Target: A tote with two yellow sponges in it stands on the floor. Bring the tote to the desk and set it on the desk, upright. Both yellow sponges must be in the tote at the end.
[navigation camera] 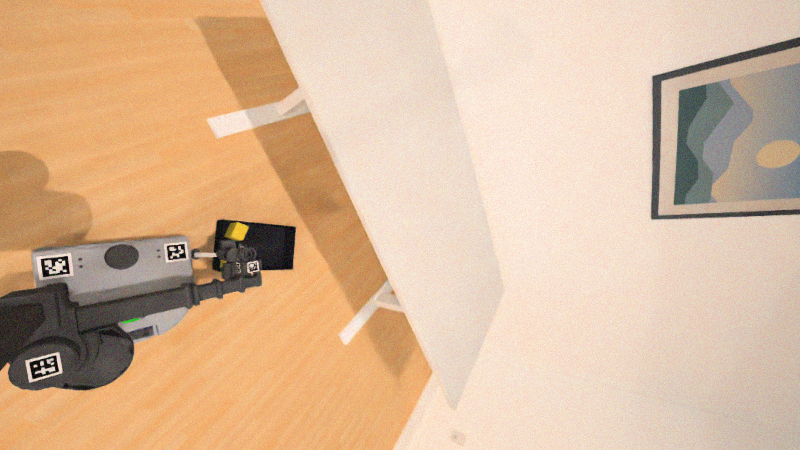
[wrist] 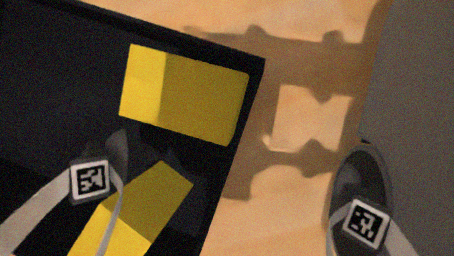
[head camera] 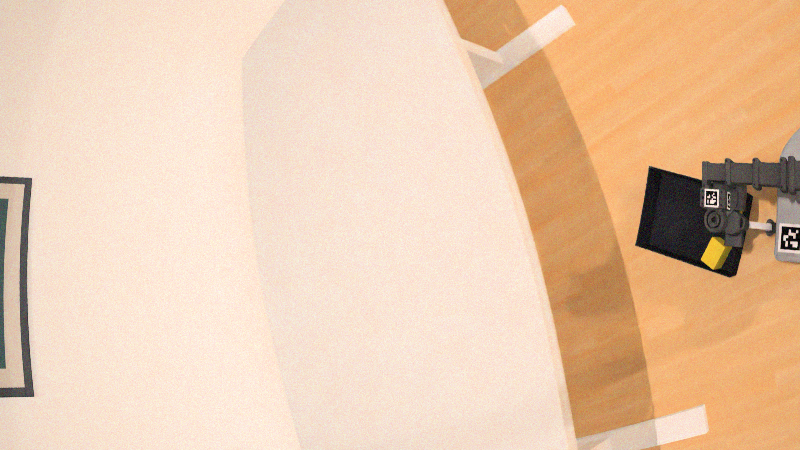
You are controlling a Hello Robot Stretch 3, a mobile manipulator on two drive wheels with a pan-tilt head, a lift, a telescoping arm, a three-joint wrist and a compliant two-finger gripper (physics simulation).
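Frame: origin at the robot's base, x ahead, y left, z up, level; centimetres.
Seen in the pictures: gripper, between the fingertips: [wrist: 230, 165]; robot's base, origin of its link: [navigation camera: 122, 255].
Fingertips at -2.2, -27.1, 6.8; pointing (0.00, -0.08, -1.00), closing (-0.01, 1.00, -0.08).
Offsets run from my fingertips to a thing's top centre, as dx, dy, dz. Level surfaces: height alone.
The black tote @(-0.4, -15.2, +3.2) [head camera: 674, 204] [navigation camera: 276, 246] [wrist: 60, 65] stands upright on the floor between my base and the desk @(dz +65.2) [head camera: 402, 223] [navigation camera: 402, 167]. One yellow sponge @(+7.0, -7.6, +3.5) [head camera: 716, 253] [navigation camera: 237, 231] [wrist: 147, 200] lies at an angle in the tote's end nearest my base. The other yellow sponge @(-4.5, -5.3, -2.0) [wrist: 185, 95] lies in that end's other corner, mostly hidden by the wrist in the head view. My gripper [head camera: 746, 225] [navigation camera: 215, 255] [wrist: 230, 165] is open over the tote's near end wall, one finger on the inner side above the angled sponge, the other outside, beside my base. Fingertip height is unclear.
My grey base [head camera: 786, 207] [navigation camera: 151, 251] [wrist: 415, 100] is close to the outer finger. My arm [head camera: 744, 172] [navigation camera: 134, 302] reaches over the floor. White desk feet [head camera: 551, 27] [head camera: 682, 422] [navigation camera: 240, 120] [navigation camera: 358, 324] stick out from under the desk. A framed picture [head camera: 26, 279] [navigation camera: 655, 145] hangs on the wall.
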